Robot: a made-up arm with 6 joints.
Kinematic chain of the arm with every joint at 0, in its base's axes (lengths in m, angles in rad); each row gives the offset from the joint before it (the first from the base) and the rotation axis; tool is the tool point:
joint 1: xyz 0 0 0.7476 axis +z
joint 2: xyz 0.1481 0 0 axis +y
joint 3: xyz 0 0 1.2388 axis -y
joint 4: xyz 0 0 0.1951 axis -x
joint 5: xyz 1.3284 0 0 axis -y
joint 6: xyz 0.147 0 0 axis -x
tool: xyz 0 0 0
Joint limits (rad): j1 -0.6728..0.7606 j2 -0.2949..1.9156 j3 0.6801..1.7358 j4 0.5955..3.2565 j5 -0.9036..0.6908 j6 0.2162..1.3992
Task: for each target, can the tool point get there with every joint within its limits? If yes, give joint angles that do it. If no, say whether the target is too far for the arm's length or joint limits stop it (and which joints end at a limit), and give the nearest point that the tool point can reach.
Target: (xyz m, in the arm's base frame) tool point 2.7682 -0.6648 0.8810
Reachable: yes | joints -0.2279 1.4105 1.1822 2.8586 -0.5709 0.4707
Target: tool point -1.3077 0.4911 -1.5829
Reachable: no: joint limits stop it (at a limit: joint 1, joint 2, joint 3, joint 5) | nearest point 1.3434 1.3340 -0.9962 | short by 2.843 m
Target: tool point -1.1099 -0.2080 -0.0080
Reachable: no: joint limits stop it (at a limit: joint 1, joint 2, joint 3, joint 4, joint 5) | nearest point 1.4260 -1.2191 -0.9787 | short by 2.898 m
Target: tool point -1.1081 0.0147 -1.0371
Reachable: no: joint limits stop it (at a limit: joint 1, joint 2, joint 3, joint 5) | nearest point 1.3493 1.3205 -0.9979 | short by 2.783 m
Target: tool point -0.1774 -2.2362 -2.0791
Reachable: no: too far | nearest point 1.4325 -1.2702 -0.9658 | short by 2.183 m
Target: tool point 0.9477 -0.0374 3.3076
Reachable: yes | joints -0.0487 0.1588 1.2146 3.0030 0.4450 0.9098
